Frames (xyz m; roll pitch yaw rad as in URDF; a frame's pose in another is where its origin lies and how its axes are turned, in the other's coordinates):
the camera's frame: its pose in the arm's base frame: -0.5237 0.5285 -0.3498 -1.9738 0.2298 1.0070
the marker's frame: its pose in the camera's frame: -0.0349 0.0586 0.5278 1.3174 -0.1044 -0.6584
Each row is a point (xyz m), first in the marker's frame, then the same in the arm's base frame.
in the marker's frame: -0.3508 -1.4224 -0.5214
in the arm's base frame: 0.3228 -0.0833 -0.2055
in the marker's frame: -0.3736 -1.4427 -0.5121
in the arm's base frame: 0.3262 -0.1128 -0.1937
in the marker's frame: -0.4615 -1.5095 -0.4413
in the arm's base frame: 0.3075 -0.2261 -0.1305
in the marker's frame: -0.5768 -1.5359 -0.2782
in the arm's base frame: 0.1916 -0.3605 -0.0350
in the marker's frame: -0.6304 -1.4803 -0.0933
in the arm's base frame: 0.0151 -0.4106 0.0456
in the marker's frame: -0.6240 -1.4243 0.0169
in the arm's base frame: -0.0988 -0.3967 0.0920
